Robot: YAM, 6 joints.
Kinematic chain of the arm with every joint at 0, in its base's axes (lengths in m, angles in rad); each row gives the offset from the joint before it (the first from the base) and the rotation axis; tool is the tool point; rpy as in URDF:
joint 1: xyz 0 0 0.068 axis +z
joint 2: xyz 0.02 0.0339 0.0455 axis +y
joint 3: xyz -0.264 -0.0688 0 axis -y
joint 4: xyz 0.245 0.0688 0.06 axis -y
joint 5: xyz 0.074 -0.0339 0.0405 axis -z
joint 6: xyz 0.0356 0 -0.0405 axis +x
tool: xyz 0 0 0 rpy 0 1.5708 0
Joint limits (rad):
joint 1: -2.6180..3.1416
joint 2: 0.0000..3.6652
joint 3: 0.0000..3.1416
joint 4: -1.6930..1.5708
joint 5: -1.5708..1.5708
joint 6: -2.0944..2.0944
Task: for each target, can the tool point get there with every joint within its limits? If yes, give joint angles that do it. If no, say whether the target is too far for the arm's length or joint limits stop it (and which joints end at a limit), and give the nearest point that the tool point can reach.
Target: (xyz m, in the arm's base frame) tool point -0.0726 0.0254 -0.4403
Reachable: no: joint limits stop it (at a limit: joint 2) | nearest point -0.1059 0.0371 -0.3536 | short by 0.094 m
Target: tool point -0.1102 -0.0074 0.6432
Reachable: yes | joints -0.0735 0.7576 1.8082 0.5888 0.4488 -0.9821
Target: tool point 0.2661 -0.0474 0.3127
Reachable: yes | joints -0.0512 1.3828 0.6953 1.2972 1.2435 -0.8494
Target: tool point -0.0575 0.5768 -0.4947
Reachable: no: too far | nearest point -0.0452 0.4529 -0.3156 | short by 0.218 m
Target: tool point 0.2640 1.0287 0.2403
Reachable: no: too far | nearest point 0.1594 0.6211 0.1891 | short by 0.424 m
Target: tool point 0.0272 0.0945 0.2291
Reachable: yes | joints 1.6117 0.8435 0.6419 -1.4047 1.0606 0.9739
